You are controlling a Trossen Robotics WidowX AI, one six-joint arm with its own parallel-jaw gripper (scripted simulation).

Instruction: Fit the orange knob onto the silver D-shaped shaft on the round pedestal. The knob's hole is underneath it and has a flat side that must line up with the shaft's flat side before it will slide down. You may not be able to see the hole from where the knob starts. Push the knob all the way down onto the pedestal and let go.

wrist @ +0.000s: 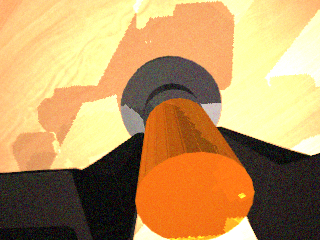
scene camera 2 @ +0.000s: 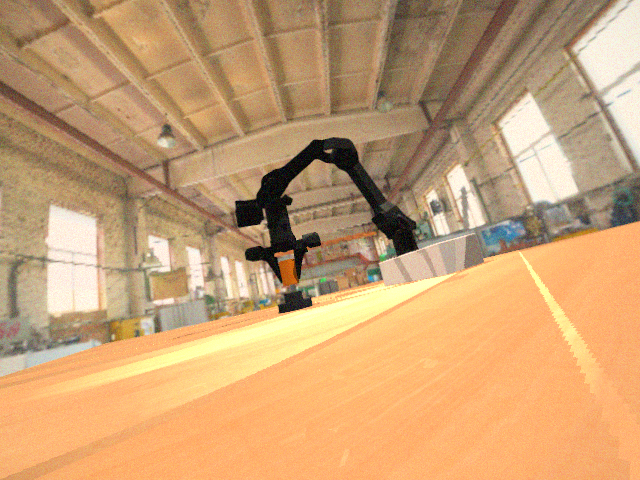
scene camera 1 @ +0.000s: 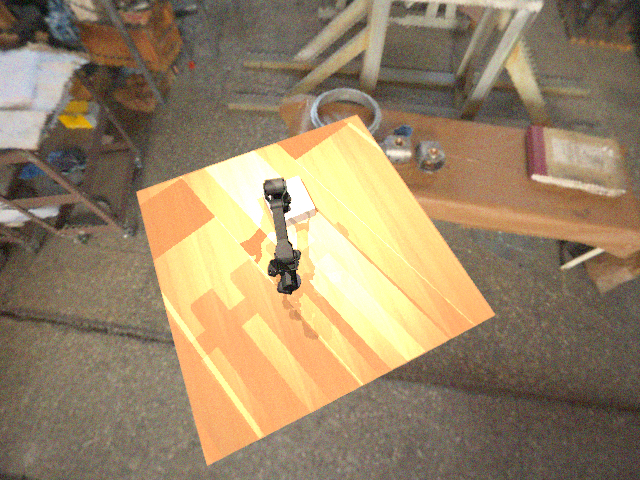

Labels:
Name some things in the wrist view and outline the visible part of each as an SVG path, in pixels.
My gripper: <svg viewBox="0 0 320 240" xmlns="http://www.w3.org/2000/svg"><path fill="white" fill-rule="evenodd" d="M144 133L136 133L83 170L71 167L0 172L0 240L133 240L138 215L135 197ZM217 127L231 147L234 155L252 179L255 192L246 218L256 235L256 239L320 240L320 153L308 155L267 143L225 127Z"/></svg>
An orange knob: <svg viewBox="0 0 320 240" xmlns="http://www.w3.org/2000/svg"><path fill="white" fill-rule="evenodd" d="M164 101L152 110L146 121L135 197L137 214L149 230L163 238L170 240L215 239L234 229L247 215L255 192L252 179L208 114L198 103L183 98Z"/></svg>

